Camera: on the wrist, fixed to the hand. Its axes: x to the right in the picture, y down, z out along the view.
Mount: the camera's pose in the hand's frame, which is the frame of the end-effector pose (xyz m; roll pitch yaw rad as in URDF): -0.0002 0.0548 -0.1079 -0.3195 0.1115 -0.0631
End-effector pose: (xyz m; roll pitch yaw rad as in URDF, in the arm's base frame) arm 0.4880 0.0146 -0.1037 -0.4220 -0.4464 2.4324
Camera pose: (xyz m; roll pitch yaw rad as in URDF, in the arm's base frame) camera 0.4448 0.0441 -0.2128 -0.6942 -0.3680 2.3221
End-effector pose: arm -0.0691 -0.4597 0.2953 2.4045 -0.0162 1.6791
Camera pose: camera -0.1006 -0.4652 0.4120 2.0841 -0.0564 1.8008
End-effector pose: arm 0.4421 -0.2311 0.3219 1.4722 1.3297 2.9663
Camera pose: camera 0.3805 -0.3347 0.3326 1.7067 1.3737 -2.7537
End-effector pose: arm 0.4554 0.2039 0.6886 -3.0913 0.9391 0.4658
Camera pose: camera 0.5580 0.1882 0.7508 2.9407 0.8226 0.5497
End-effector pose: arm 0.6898 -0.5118 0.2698 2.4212 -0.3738 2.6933
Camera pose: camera 0.7155 -0.5575 0.3789 2.0546 -0.4132 2.8253
